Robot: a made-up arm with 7 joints.
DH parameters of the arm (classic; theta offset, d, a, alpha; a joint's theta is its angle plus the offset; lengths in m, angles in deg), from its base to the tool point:
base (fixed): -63.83 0 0.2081 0
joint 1: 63.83 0.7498 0.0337 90
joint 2: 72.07 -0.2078 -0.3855 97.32
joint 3: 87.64 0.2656 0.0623 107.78
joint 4: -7.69 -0.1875 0.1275 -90
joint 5: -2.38 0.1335 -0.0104 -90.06
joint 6: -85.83 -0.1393 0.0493 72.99
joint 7: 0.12 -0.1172 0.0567 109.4
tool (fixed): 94.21 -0.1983 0 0
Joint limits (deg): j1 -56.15..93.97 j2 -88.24..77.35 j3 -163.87..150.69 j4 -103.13..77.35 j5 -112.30..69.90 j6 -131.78..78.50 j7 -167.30..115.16
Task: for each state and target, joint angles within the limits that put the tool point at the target. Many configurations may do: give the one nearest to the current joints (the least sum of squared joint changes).
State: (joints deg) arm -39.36 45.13 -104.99 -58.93 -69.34 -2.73 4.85
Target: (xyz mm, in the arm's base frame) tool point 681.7 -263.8 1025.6
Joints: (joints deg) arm -49.06 59.01 -120.11 -23.07 -71.63 -15.84 -23.41
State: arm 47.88 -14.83 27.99 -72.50 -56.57 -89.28 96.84
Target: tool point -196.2 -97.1 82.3
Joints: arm 24.46 -17.15 66.35 -77.73 -52.84 -96.02 73.38
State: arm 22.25 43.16 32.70 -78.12 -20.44 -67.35 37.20
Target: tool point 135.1 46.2 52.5
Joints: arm 31.78 19.99 38.84 -90.77 -20.91 -62.42 45.64
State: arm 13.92 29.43 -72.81 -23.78 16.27 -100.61 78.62
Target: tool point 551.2 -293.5 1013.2
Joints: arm -15.10 62.41 -62.74 -8.92 25.13 -104.22 73.70
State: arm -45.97 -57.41 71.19 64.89 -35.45 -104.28 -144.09
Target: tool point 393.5 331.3 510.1
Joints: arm -56.15 -61.59 70.66 66.03 -66.51 -98.02 -127.54
